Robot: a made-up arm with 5 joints.
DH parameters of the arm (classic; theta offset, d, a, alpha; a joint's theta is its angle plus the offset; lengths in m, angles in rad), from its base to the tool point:
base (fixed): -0.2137 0 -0.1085 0
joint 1: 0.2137 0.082 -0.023 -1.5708
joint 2: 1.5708 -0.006 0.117 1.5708
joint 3: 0 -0.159 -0.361 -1.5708
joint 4: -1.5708 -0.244 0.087 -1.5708
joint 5: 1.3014 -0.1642 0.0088 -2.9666
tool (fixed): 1.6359 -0.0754 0 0
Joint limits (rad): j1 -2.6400..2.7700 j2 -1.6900..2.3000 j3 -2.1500..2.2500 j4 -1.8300..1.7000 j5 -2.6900..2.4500
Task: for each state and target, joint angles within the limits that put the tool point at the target. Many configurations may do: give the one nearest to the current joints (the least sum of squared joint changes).
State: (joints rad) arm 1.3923 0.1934 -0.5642 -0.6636 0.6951
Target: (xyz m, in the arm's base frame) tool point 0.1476 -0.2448 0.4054
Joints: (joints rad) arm 1.4450 -0.2153 0.0447 -0.6432 0.7170
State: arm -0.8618 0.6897 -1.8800 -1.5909 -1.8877
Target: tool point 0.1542 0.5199 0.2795
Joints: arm -0.9366 1.3630 -2.1500 -1.4686 -1.6827
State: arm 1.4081 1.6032 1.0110 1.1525 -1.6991
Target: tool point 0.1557 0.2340 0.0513
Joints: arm 1.8139 1.9555 0.2252 0.9442 -1.7039
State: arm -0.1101 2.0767 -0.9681 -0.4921 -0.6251
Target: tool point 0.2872 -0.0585 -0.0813
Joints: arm -0.4097 2.2522 -0.6116 -0.6743 -0.5856
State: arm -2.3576 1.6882 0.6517 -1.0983 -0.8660
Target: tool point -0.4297 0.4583 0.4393
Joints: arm -2.0659 2.0738 1.5681 -1.2596 -0.7617
